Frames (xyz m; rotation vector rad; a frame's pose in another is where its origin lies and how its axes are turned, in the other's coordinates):
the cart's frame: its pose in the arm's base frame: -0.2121 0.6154 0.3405 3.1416 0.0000 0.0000
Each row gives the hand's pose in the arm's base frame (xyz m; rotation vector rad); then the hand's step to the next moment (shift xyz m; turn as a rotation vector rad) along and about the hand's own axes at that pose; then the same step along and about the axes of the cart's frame.
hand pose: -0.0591 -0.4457 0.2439 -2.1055 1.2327 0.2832
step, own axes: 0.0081 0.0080 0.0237 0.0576 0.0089 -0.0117
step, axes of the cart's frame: 0.0010 -0.0071 0.0253 0.0214 0.0502 0.0235
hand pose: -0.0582 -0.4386 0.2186 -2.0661 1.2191 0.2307
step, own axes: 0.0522 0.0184 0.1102 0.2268 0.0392 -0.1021
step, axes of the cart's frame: 0.0344 -0.0308 0.1143 0.0699 0.2358 0.0539
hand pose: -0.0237 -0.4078 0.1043 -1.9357 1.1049 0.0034
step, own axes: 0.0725 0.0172 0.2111 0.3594 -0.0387 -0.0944
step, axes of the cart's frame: 0.1142 -0.0914 0.1695 0.2071 0.3056 0.0574
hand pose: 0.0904 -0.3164 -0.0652 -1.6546 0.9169 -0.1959
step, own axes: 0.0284 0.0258 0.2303 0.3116 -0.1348 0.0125
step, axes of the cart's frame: 0.1398 -0.1553 0.1041 0.2802 0.1918 -0.0108
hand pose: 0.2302 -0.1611 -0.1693 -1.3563 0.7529 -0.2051
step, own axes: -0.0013 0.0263 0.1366 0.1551 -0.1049 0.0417
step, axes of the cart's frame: 0.0727 -0.1168 0.0208 0.1713 0.0759 -0.0414
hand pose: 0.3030 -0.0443 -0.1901 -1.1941 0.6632 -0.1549
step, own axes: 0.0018 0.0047 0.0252 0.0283 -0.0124 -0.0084
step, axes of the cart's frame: 0.0143 -0.0214 -0.0002 0.0209 0.0242 0.0018
